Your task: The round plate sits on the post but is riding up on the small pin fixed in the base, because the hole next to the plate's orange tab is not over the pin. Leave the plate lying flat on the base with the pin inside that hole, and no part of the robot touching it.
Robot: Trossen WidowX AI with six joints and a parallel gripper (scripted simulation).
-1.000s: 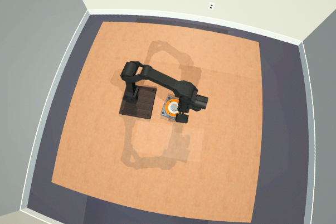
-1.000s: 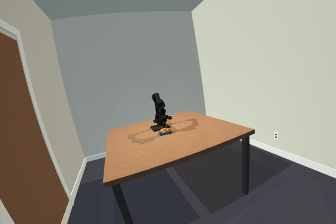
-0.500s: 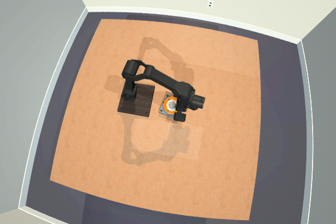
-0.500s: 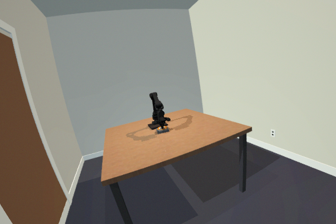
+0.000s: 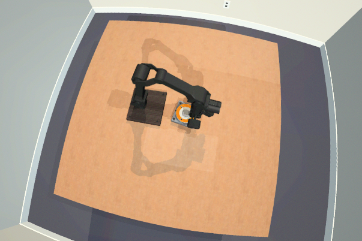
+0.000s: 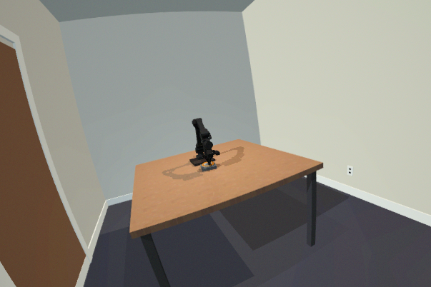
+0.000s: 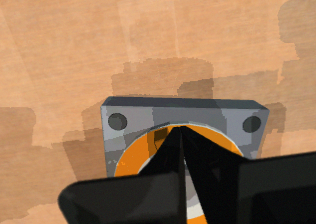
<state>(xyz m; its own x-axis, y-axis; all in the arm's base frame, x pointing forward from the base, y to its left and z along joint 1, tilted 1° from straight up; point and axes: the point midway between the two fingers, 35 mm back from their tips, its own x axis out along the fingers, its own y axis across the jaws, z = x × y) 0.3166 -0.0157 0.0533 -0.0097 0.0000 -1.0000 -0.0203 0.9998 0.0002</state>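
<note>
Now: gripper tip 50 mm past the square grey base and 20 mm above it. The rest, counted from my gripper tip: round plate: 30 mm behind, 10 mm to the left.
</note>
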